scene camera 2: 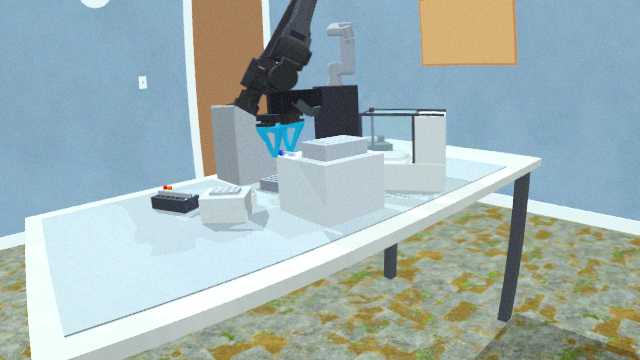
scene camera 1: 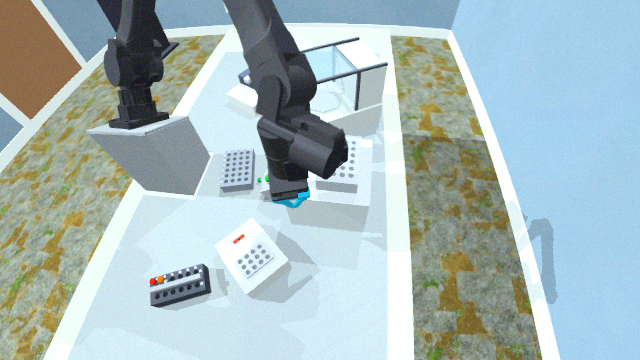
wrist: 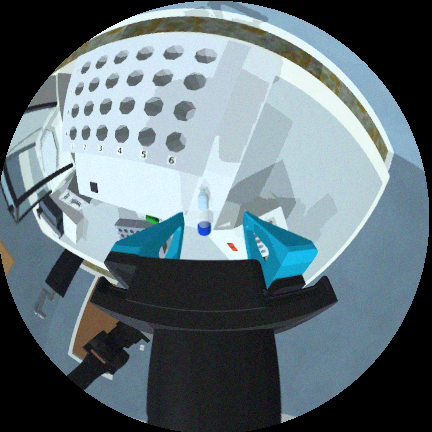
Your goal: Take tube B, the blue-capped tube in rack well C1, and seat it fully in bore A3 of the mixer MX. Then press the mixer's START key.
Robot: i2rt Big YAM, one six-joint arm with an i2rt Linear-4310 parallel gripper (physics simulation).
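Frame: origin at the arm's base, x down, y left, z ahead, level; centimetres.
Where they show: gripper, between the fingertips: [scene camera 2: 282, 154] [scene camera 1: 293, 194] [wrist: 213, 216]; arm's base, origin of its link: [scene camera 2: 242, 115] [scene camera 1: 140, 122].
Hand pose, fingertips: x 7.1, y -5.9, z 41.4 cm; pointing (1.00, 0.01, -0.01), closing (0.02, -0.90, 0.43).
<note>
Things, the pixels of their centre, and the offset from my fingertips. "*": a spot on its surface instead.
- blue-capped tube, middle of its body: [wrist: 203, 211] [scene camera 2: 287, 153] dx -0.1, dy +1.1, dz +0.2 cm
- large white machine, middle of its body: [wrist: 153, 156] [scene camera 1: 312, 177] [scene camera 2: 318, 172] dx +5.5, dy +8.7, dz +1.3 cm
- 24-hole block, a spot on its surface: [wrist: 164, 124] * dx -3.0, dy +5.7, dz +6.3 cm
- green part, a spot on its surface: [wrist: 152, 219] [scene camera 1: 270, 177] * dx +6.8, dy +6.9, dz -9.4 cm
- grey rack, middle of its body: [wrist: 140, 236] [scene camera 1: 238, 169] [scene camera 2: 284, 181] dx +12.4, dy +10.7, dz -22.0 cm
- smaller white device, middle of its body: [wrist: 249, 233] [scene camera 1: 250, 254] [scene camera 2: 229, 200] dx +10.5, dy -11.9, dz -7.5 cm
- dark rack, middle of its body: [scene camera 1: 179, 285] [scene camera 2: 174, 200] dx +11.6, dy -23.3, dz -21.3 cm
- glass-sided instrument, middle of its body: [wrist: 37, 159] [scene camera 2: 390, 145] [scene camera 1: 321, 92] dx +2.8, dy +37.3, dz -4.5 cm
The blue-capped tube [scene camera 2: 281, 153] [wrist: 204, 229] lies on its side at the near edge of a large white machine [scene camera 1: 327, 212] [scene camera 2: 325, 192] [wrist: 130, 180], its pale body on the machine's top and its cap towards me. The arm hides it in scene camera 1. My gripper [scene camera 1: 294, 203] [scene camera 2: 282, 153] [wrist: 213, 216] is open, its cyan fingers on either side of the cap in the wrist view; contact is not clear. The machine carries a 24-hole block [scene camera 2: 335, 149] [wrist: 164, 124] with number labels. A green part [scene camera 1: 267, 178] [wrist: 152, 219] shows beside it. I read no MX label.
A grey rack [scene camera 1: 237, 187] stands left of the machine. A smaller white device [scene camera 1: 227, 247] [scene camera 2: 225, 212] with a red display and a dark rack [scene camera 1: 180, 295] [scene camera 2: 175, 203] with red and orange caps stand nearer. A glass-sided instrument [scene camera 1: 372, 82] [scene camera 2: 429, 140] stands behind.
</note>
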